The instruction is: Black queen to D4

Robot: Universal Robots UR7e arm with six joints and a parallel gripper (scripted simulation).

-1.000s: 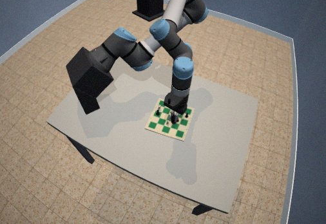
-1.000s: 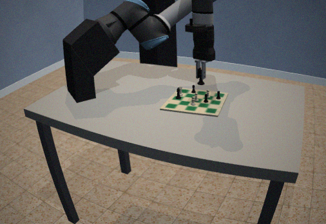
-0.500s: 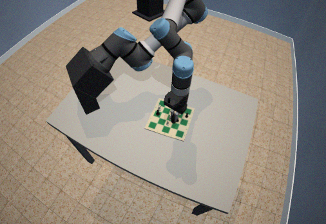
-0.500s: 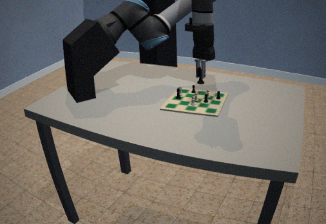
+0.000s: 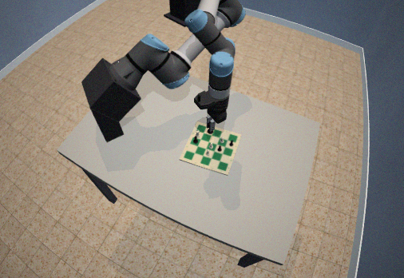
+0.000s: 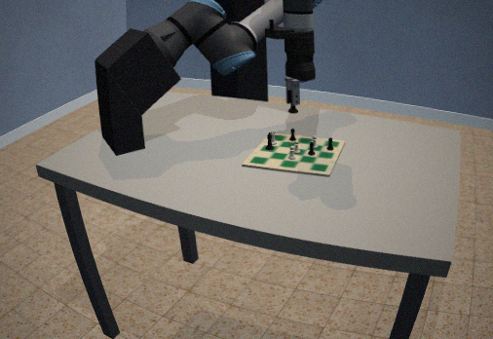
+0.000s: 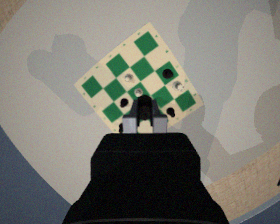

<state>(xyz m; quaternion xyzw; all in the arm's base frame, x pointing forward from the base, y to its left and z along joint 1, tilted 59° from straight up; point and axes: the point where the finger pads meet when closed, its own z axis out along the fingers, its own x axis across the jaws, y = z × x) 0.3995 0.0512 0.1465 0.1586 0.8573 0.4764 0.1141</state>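
My hand is 150 mm above the green-and-cream chessboard and 10 mm short of it. From my hand the other things lie so: black queen (10 mm below).
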